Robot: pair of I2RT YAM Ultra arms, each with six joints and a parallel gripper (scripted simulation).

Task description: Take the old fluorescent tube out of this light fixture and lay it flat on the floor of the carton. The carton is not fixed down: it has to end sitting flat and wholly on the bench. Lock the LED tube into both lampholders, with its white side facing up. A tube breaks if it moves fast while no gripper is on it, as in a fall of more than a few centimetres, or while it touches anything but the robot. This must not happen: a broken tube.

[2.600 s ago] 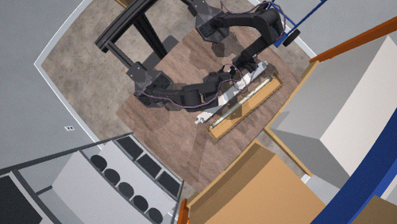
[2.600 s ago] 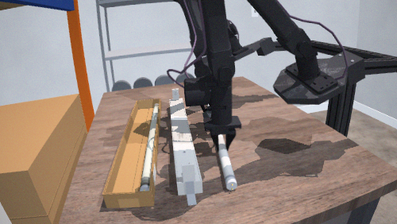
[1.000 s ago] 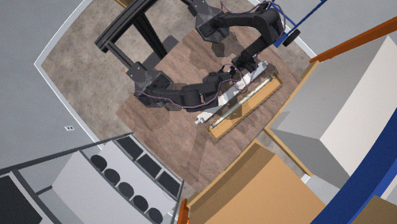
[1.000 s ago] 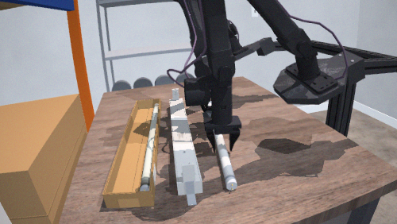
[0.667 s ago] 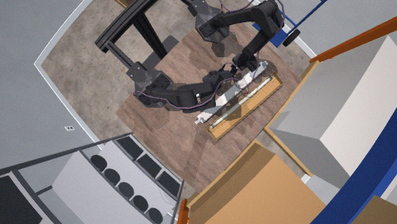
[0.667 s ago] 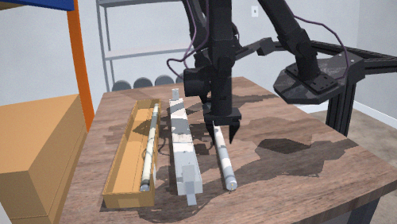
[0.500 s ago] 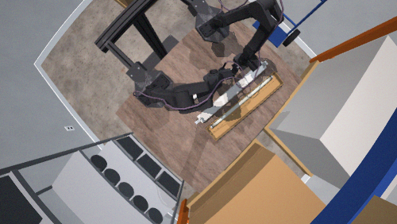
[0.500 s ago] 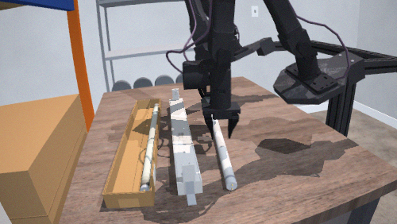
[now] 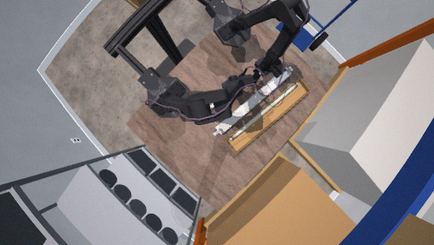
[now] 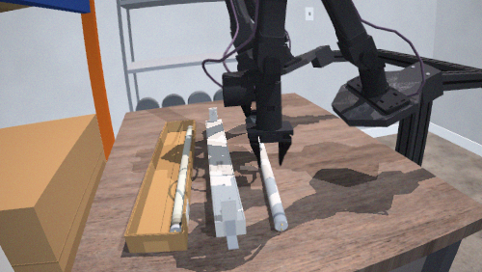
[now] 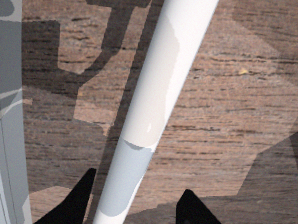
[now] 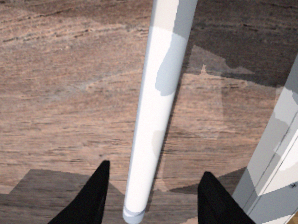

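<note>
My left hand is 30 mm past the LED tube, 120 mm to the left of it and 50 mm above it. From my left hand the other things lie so: old fluorescent tube: 190 mm ahead, 160 mm to the right, 50 mm below; carton: 230 mm ahead, 170 mm to the right, 40 mm below; grey light fixture: 90 mm ahead, 160 mm to the right, 10 mm below.
My right hand is 12 cm to the right of the LED tube, 8 cm above it and 3 cm short of it. The rest, counted from my right hand: old fluorescent tube (25 cm ahead, 8 cm below, 7 cm to the left); carton (28 cm ahead, 7 cm to the left, 7 cm below); grey light fixture (15 cm ahead, 8 cm to the left, 4 cm below).
</note>
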